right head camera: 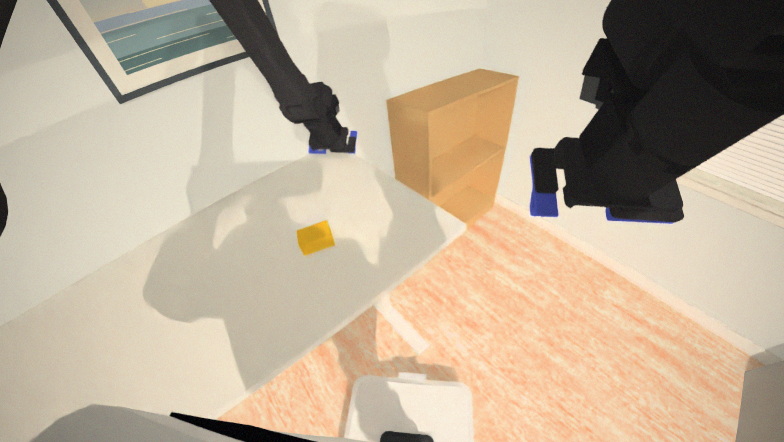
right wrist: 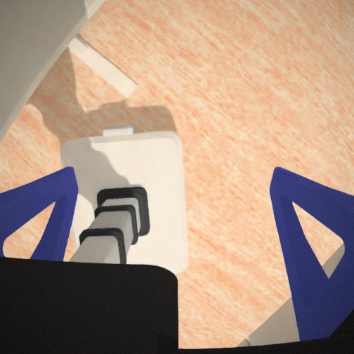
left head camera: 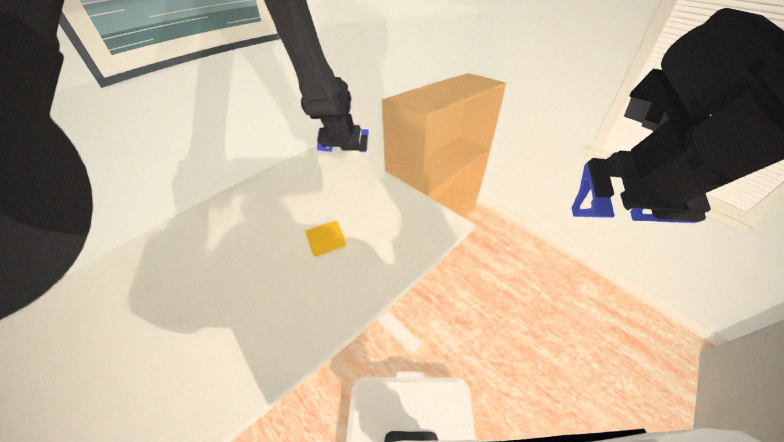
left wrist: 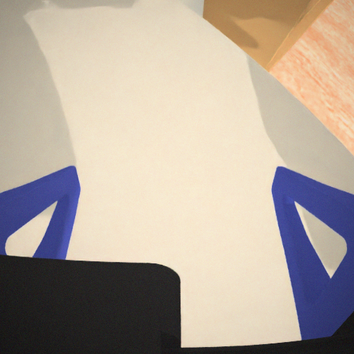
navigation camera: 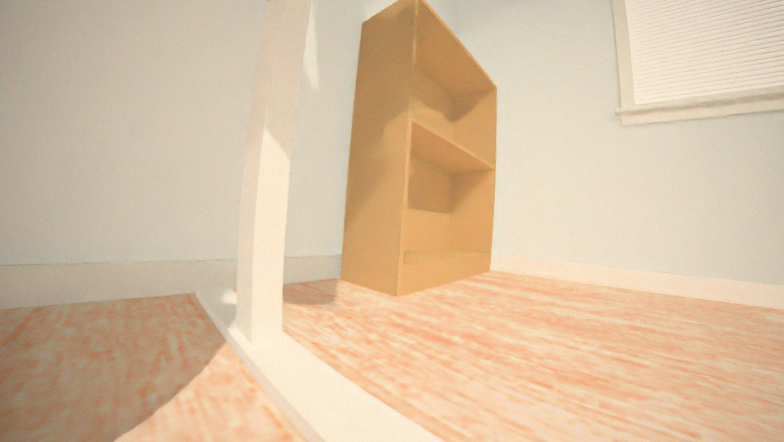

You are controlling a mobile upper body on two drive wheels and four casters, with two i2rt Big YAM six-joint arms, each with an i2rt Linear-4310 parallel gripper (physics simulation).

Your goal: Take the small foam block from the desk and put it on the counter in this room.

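Frame: origin at the left arm's base, x ahead, y right, z down, level; millimetres.
Seen in the pictures: left gripper, fingertip midpoint: (right head camera: 340,151) (left head camera: 347,150); right gripper, fingertip midpoint: (right head camera: 569,213) (left head camera: 603,214).
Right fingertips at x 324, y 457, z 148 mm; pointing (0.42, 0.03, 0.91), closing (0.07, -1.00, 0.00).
Observation:
Pixels of each thing's top centre, then the offset from my right fingertips to it. "pt": a spot on its surface instead. Level surfaces: height alone.
- yellow foam block, middle of its top: (left head camera: 323,232) (right head camera: 313,232) dz +267, dx +200, dy -486 mm
- pale desk, its level: dz +312 mm
- white desk leg, surface spot: (navigation camera: 263,219) pt dz +1042, dx +405, dy -417 mm
The yellow foam block (left head camera: 325,238) (right head camera: 315,237) lies on the pale desk (left head camera: 285,340) (right head camera: 274,318) (left wrist: 175,115) (right wrist: 30,50), in shadow. It does not show in the left wrist view. My left gripper (left head camera: 344,147) (right head camera: 336,147) (left wrist: 175,177) is open and empty above the desk's far part, beyond the block in the head views. My right gripper (left head camera: 623,215) (right head camera: 590,215) (right wrist: 173,177) is open and empty, off to the right of the desk, above the floor in its wrist view. I cannot identify the counter in any view.
A wooden bookshelf (left head camera: 404,131) (right head camera: 407,137) (navigation camera: 378,164) stands by the desk's far edge. A white desk leg (navigation camera: 263,219) rises from a floor bar (navigation camera: 307,378). My white base (left head camera: 433,398) (right head camera: 439,400) (right wrist: 155,160) is near the desk edge. A grey-brown surface (left head camera: 741,384) (right head camera: 765,400) is at the lower right.

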